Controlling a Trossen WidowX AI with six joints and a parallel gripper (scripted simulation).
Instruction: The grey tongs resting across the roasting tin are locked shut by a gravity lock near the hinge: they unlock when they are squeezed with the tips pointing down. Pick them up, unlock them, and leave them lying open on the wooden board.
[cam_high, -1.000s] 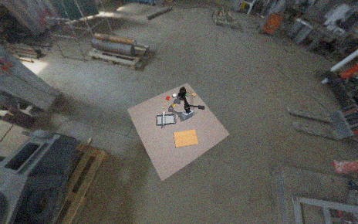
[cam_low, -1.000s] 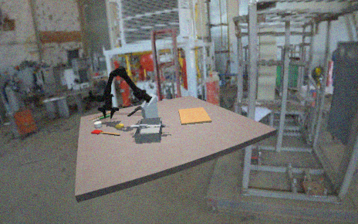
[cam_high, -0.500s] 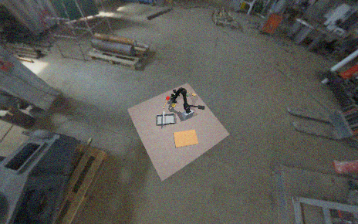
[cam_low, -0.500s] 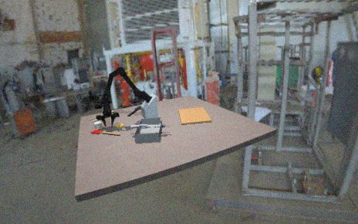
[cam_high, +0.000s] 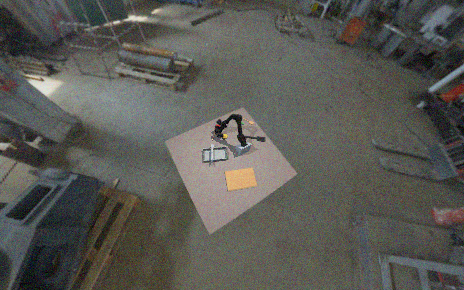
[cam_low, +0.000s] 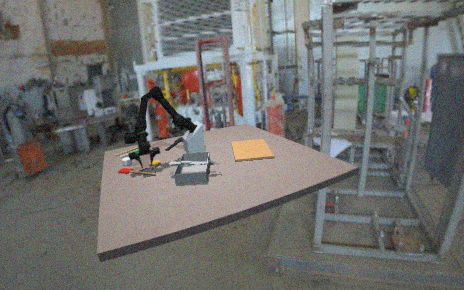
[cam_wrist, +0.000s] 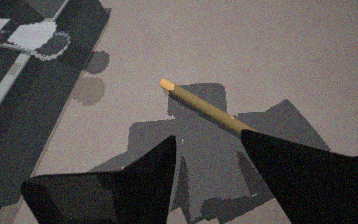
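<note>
The roasting tin lies 18 cm ahead of my gripper tip, 23 cm to the left of it and 1 cm below it. The rest, counted from my gripper tip: wooden board 12 cm ahead, 67 cm to the left, 3 cm below; then red-headed tool 6 cm behind, 8 cm to the right, 3 cm below.
</note>
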